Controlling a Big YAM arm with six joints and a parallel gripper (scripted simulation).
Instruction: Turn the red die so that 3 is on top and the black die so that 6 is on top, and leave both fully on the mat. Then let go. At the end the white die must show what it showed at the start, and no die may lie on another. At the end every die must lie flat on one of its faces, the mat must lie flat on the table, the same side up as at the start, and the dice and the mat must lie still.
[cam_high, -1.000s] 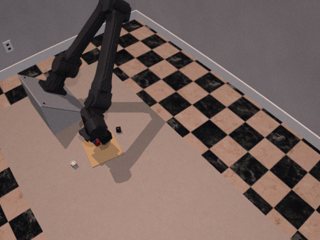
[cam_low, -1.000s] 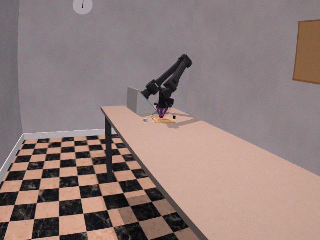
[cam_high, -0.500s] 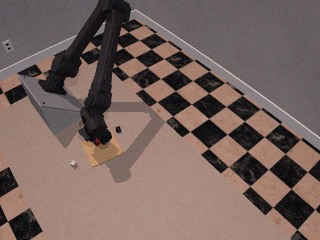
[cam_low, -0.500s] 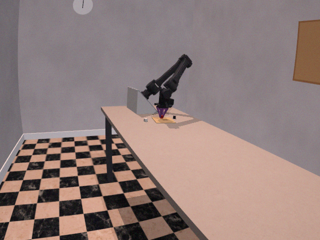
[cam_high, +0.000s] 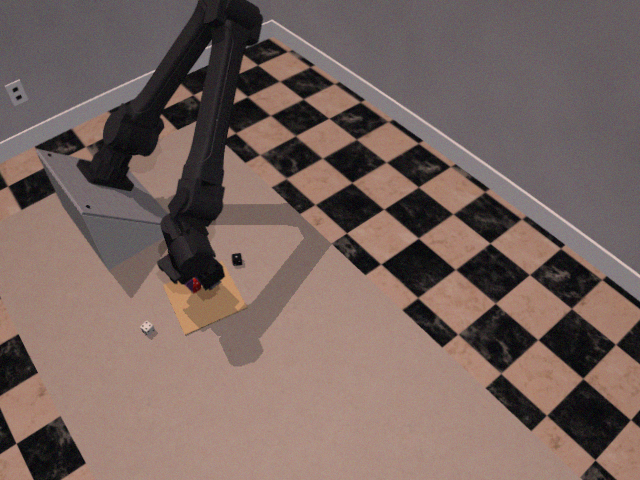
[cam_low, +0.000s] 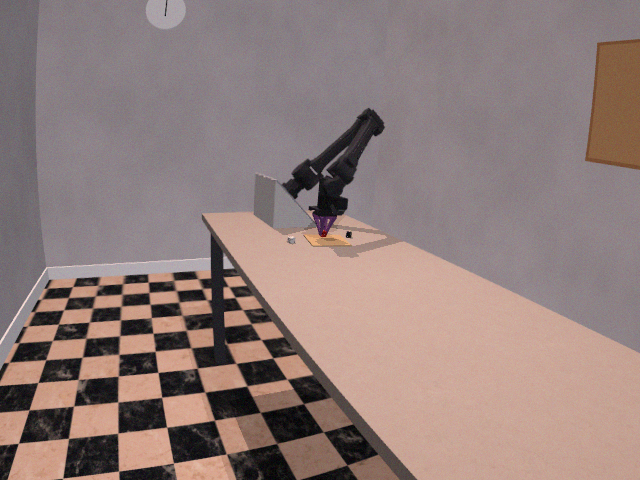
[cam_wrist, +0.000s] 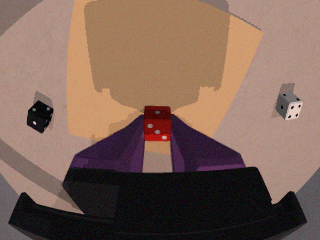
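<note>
My gripper is now right at the red die. The rest, counted from my hand: orange mat (2 cm ahead, 1 cm to the left, 2 cm below); white die (2 cm ahead, 13 cm to the right, 1 cm below); black die (1 cm behind, 11 cm to the left, 1 cm below).
</note>
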